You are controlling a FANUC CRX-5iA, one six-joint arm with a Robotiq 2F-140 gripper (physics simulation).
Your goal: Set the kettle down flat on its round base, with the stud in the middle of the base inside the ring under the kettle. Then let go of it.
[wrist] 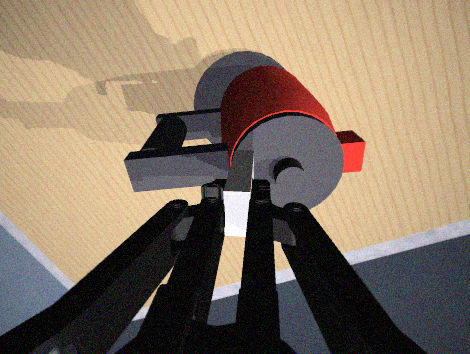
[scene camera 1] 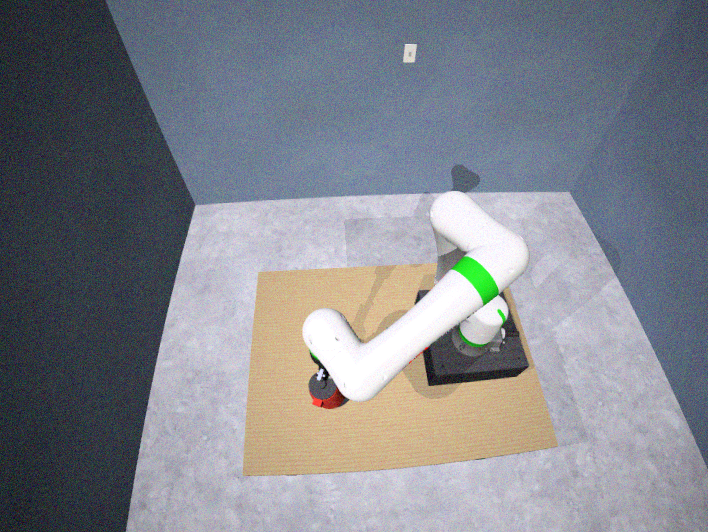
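The red kettle (scene camera 1: 331, 399) (wrist: 275, 92) stands upright, with a grey lid (scene camera 1: 321, 388) (wrist: 312, 145), a red spout (scene camera 1: 317, 402) (wrist: 353, 156) and a dark handle (wrist: 175, 170) on the side opposite the spout. Its grey round base (wrist: 212, 82) shows partly beyond the foot of the kettle in the wrist view. The kettle's underside, the ring and the stud are hidden, so I cannot tell whether the stud sits inside the ring. My gripper (scene camera 1: 321, 375) (wrist: 244, 168) is shut with nothing between its fingers. Its fingertips appear over the lid's handle-side edge; whether they touch it is unclear.
The kettle's area lies on a wood-grain board (scene camera 1: 286, 446), with grey floor (scene camera 1: 200, 343) around it. The white arm (scene camera 1: 417, 320) stretches over the board from a black pedestal (scene camera 1: 475, 366). A small red piece (scene camera 1: 418, 355) shows partly beneath the arm.
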